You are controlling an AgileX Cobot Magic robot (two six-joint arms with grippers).
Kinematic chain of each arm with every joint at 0, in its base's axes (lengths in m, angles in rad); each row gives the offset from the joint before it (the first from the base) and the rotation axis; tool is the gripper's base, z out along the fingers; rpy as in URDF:
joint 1: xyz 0 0 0.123 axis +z
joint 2: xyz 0 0 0 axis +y
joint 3: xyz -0.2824 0 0.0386 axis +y
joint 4: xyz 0.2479 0 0.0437 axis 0.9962 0 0.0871
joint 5: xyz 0 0 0 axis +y
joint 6: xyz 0.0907 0 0.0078 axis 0.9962 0 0.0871
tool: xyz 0 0 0 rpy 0 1.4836 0
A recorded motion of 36 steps. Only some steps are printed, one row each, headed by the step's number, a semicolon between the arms.
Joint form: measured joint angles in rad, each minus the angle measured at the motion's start. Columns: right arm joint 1, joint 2, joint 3, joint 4, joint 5, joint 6; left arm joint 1, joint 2, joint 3, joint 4, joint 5, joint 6.
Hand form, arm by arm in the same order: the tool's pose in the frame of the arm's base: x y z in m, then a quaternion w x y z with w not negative. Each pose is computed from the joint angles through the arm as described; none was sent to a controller.
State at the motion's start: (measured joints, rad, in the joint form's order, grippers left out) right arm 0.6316 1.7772 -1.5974 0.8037 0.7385 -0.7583; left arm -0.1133 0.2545 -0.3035 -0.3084 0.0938 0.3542
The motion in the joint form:
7: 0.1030 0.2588 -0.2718 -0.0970 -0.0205 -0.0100; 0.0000 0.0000 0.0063 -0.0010 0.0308 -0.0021
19: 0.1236 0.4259 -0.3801 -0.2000 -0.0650 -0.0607; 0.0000 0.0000 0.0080 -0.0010 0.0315 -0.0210
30: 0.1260 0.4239 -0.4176 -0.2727 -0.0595 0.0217; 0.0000 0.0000 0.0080 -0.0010 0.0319 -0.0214
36: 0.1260 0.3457 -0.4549 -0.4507 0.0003 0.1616; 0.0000 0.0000 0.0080 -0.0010 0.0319 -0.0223
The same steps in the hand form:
7: 0.3283 0.3490 0.3091 0.35890 -0.47959 0.74115 0.30311; 0.0723 -0.0117 0.2866 0.71004 0.06898 0.69976 -0.03759
19: 0.3517 0.3754 0.2589 0.36172 -0.52430 0.73028 0.24689; 0.0724 -0.0118 0.2860 0.70882 0.06249 0.70122 -0.04434
30: 0.3541 0.3749 0.2693 0.37017 -0.51334 0.73780 0.23475; 0.0724 -0.0118 0.2859 0.70867 0.06241 0.70136 -0.04452
36: 0.3483 0.3587 0.3128 0.39102 -0.50789 0.74284 0.19324; 0.0724 -0.0118 0.2859 0.70865 0.06209 0.70139 -0.04484

